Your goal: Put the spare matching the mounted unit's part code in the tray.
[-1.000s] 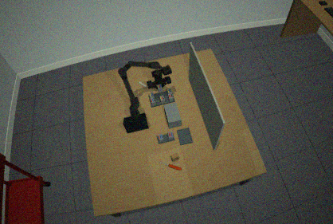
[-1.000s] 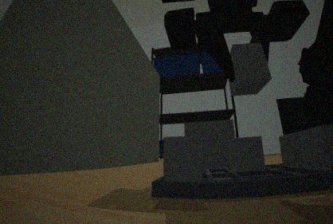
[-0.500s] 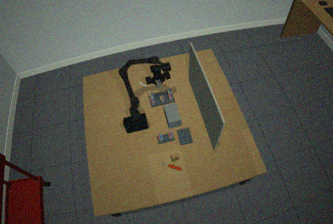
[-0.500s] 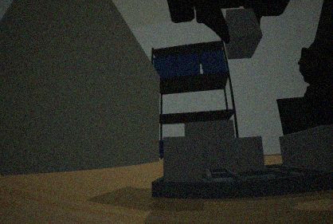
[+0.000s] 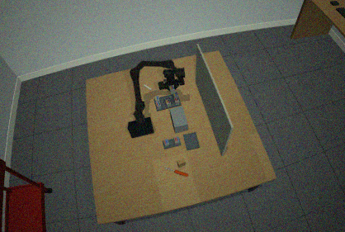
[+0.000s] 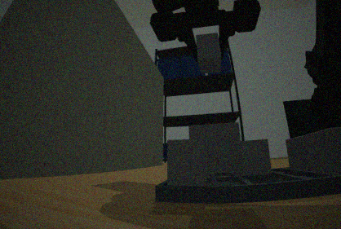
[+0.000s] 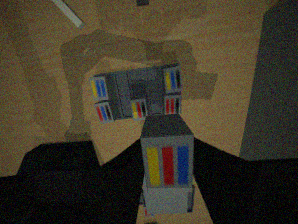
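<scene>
The dark tray is 2 cm ahead of my gripper tip, 37 cm to the right of it and 18 cm below it. From my gripper tip the other things lie so: tall grey panel: 22 cm ahead, 20 cm to the right, 4 cm above; grey mounted unit: 1 cm behind, 18 cm to the right, 13 cm below; dark rack: 4 cm behind, 3 cm to the left, 17 cm below.
</scene>
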